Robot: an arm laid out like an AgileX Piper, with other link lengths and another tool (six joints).
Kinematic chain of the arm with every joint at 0, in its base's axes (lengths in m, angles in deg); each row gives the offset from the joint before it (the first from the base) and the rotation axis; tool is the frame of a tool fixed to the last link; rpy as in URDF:
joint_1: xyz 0 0 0.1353 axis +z
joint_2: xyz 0 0 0 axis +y
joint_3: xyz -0.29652 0 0.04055 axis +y
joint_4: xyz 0.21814 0 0.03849 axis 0.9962 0 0.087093
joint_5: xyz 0 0 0 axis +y
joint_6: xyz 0.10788 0 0.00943 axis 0.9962 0 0.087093
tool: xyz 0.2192 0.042 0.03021 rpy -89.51 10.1 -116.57
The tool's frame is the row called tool.
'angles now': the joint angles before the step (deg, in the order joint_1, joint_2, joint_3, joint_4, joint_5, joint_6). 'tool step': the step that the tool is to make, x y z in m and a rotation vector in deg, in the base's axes. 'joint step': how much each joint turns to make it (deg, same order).
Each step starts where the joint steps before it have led.
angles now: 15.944, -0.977, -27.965, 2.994, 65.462, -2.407
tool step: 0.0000, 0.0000, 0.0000, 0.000, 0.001, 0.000
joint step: 0.000, 0.001, -0.001, 0.000, 0.000, 0.001
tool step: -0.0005, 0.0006, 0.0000, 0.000, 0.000, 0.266
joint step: 0.277, -0.010, -0.007, -0.011, 0.016, 0.011
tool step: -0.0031, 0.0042, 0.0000, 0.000, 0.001, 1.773
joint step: 1.773, 0.014, 0.008, 0.001, -0.021, -0.001
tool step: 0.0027, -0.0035, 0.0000, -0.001, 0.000, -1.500
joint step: -1.513, 0.007, 0.004, 0.011, -0.010, -0.013
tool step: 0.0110, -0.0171, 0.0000, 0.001, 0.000, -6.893
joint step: -6.890, -0.019, -0.013, -0.003, 0.032, 0.005
